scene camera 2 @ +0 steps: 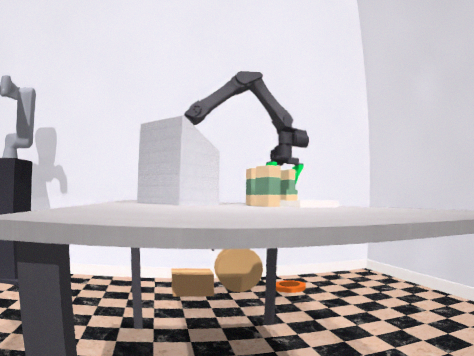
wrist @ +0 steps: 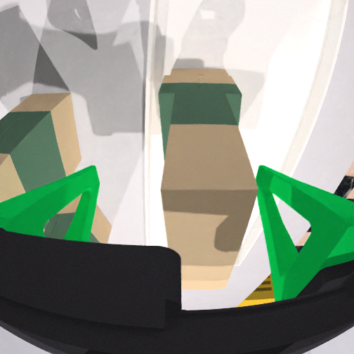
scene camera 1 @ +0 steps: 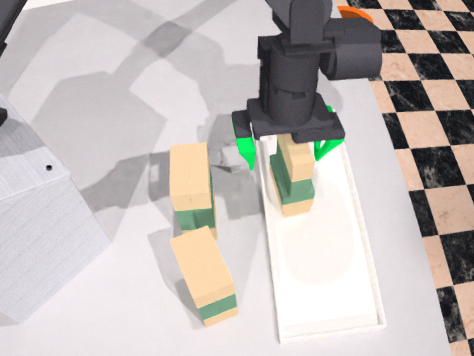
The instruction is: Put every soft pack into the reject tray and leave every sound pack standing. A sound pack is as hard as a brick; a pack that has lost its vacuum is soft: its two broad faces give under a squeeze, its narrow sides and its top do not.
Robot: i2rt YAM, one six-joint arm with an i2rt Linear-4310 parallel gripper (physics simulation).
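A tan pack with a green band stands upright in the white reject tray. Its upper part looks narrower than its lower part. My gripper is open, its green fingers on either side of this pack's top; the right fingertip is close beside it. A second pack stands upright on the table, left of the tray. A third pack stands at an angle, nearer scene camera 1. Part of it is hidden by the left finger in the wrist view.
A large grey block stands left of the packs. The table ends beyond the tray's right side, above a checkered floor. An orange ring lies on the floor.
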